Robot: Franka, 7 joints.
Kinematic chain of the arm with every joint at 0, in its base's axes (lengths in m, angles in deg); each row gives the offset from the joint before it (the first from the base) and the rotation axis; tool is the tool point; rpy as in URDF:
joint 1: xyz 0 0 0.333 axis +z
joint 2: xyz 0 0 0 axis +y
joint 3: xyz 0 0 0.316 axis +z
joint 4: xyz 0.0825 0 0 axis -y
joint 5: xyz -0.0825 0 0.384 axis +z
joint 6: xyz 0 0 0 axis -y
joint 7: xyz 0.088 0 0 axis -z
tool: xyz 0 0 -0.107 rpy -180 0 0
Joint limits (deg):
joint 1: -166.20..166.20
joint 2: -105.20..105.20
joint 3: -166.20..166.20
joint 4: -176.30..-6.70
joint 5: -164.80..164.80
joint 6: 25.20..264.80
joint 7: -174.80..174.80
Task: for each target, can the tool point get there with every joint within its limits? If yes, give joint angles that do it. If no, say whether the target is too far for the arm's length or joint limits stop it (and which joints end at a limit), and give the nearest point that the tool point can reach.
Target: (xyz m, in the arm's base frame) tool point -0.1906 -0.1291 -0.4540
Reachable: no: joint limits stop it (at a limit: joint 2) | nearest point -0.1973 -0.1336 -0.3589 | short by 0.095 m
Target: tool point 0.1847 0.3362 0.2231
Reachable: yes | joints 115.09 10.79 -63.15 -145.01 55.50 98.42 -134.11
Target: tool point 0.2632 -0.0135 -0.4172
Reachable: no: joint limits stop it (at a limit: joint 2) | nearest point 0.2651 -0.0136 -0.3605 | short by 0.057 m
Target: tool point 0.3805 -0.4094 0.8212
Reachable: yes | joints 51.88 -38.04 -67.52 -87.22 -13.29 146.73 -59.62
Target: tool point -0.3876 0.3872 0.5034
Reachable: yes | joints -127.40 -31.07 -98.53 -124.42 120.54 77.54 0.71
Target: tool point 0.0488 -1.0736 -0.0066
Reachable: no: too far | nearest point 0.0371 -0.8172 0.0745 | short by 0.269 m
